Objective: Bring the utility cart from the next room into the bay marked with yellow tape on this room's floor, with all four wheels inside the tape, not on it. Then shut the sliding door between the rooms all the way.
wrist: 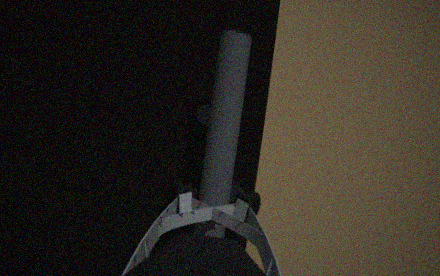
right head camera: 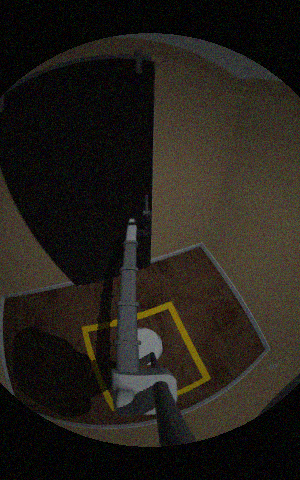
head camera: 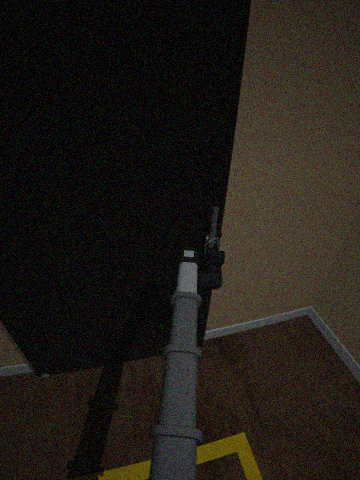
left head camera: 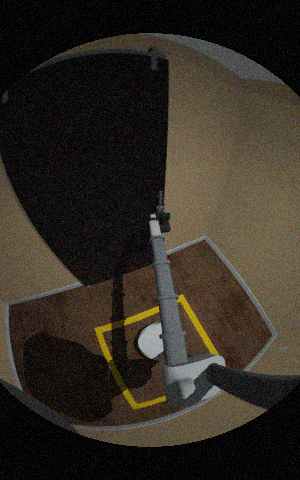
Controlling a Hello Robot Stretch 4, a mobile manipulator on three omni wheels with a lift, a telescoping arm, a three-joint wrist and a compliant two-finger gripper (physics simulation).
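Where they show: gripper, fingertip midpoint: [wrist: 214,194] [left head camera: 158,203]; robot's base, link origin: [right head camera: 141,345] [left head camera: 157,340].
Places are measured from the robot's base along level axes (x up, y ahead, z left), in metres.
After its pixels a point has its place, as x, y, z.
The sliding door [head camera: 100,150] @(1.301, 0.892, 0.311) [left head camera: 85,150] @(1.447, 0.874, 0.364) [right head camera: 75,150] @(1.475, 0.884, 0.333) [wrist: 100,125] @(0.987, 0.989, 0.018) is a large, near-black panel against the tan wall. An upright grey bar handle [head camera: 215,220] @(1.024, 0.954, -0.096) [left head camera: 161,198] @(1.012, 0.955, -0.102) [wrist: 230,100] @(1.020, 0.954, -0.094) stands out near its right edge. My gripper [head camera: 212,242] [left head camera: 160,209] [right head camera: 147,214] [wrist: 214,194] @(0.935, 1.006, -0.093) is shut on the lower part of this handle, with a fingertip on each side; the dark pads are hard to make out. The yellow tape [head camera: 220,449] @(-0.027, 0.438, -0.233) [left head camera: 200,326] @(-0.026, 0.062, -0.508) [right head camera: 188,340] @(-0.026, 0.001, -0.515) outlines the bay on the brown floor below my arm. The utility cart does not show in these views.
My extended arm [head camera: 177,390] @(1.057, 0.290, 0.003) [left head camera: 169,300] @(1.060, 0.205, -0.005) [right head camera: 128,315] @(1.060, 0.176, -0.009) reaches over the bay to the door. A round white part [left head camera: 149,342] @(0.187, -0.002, 0.091) [right head camera: 151,344] @(0.187, 0.019, -0.101), apparently of my base, shows inside the tape. Pale skirting [head camera: 260,322] [left head camera: 240,280] @(0.029, 0.493, -1.270) [right head camera: 235,295] @(-0.007, 0.430, -1.288) edges the walls. Dark shadows lie at the left.
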